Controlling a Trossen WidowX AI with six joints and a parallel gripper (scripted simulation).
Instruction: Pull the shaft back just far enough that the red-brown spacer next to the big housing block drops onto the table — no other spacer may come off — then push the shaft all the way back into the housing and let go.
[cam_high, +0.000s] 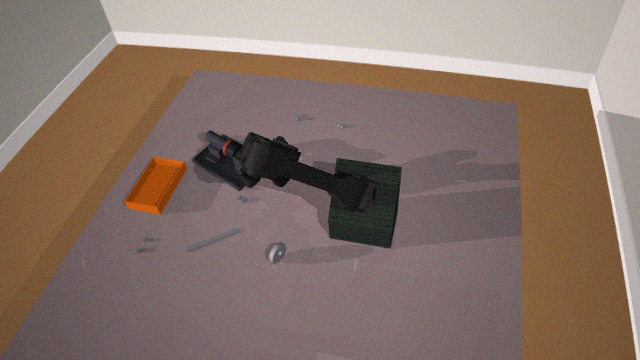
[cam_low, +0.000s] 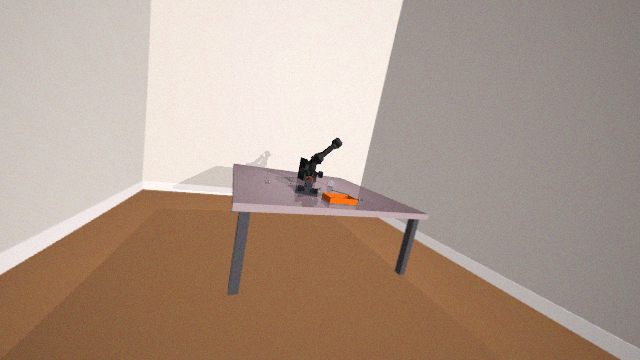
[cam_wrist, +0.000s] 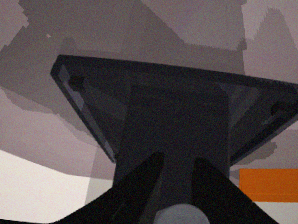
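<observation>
The grey shaft lies 50 mm ahead of my gripper tip, 20 mm to the right of it and 20 mm above it. From my gripper tip the other things lie so: orange tray: 320 mm ahead, 100 mm to the left, 50 mm below; red-brown spacer: 100 mm ahead, 40 mm to the right, 20 mm above; small pin: 100 mm behind, 120 mm to the right, 50 mm below.
</observation>
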